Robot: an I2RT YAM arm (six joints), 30 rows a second.
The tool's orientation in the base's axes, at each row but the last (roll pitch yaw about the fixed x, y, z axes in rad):
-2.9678 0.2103 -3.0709
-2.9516 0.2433 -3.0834
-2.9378 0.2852 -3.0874
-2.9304 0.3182 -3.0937
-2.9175 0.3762 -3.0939
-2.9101 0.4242 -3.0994
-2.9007 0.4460 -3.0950
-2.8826 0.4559 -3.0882
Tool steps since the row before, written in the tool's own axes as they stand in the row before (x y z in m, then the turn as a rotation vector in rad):
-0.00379 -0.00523 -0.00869 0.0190 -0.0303 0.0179
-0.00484 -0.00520 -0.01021 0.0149 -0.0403 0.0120
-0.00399 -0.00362 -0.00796 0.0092 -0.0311 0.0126
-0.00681 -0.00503 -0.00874 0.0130 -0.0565 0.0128
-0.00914 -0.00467 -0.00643 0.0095 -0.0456 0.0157
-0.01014 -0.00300 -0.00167 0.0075 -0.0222 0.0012
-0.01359 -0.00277 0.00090 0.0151 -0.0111 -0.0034
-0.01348 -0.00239 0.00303 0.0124 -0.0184 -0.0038
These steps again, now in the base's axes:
0.00198 -0.00352 0.01005 -0.0136 -0.0340 -0.0161
0.00223 -0.00305 0.01185 -0.0110 -0.0426 -0.0076
0.00153 -0.00185 0.00931 -0.0053 -0.0333 -0.0084
0.00361 -0.00292 0.01125 -0.0094 -0.0584 -0.0047
0.00596 -0.00284 0.01015 -0.0046 -0.0482 -0.0083
0.00839 -0.00218 0.00628 -0.0075 -0.0222 0.0005
0.01247 -0.00233 0.00567 -0.0157 -0.0107 -0.0011
0.01327 -0.00238 0.00385 -0.0139 -0.0176 0.0021

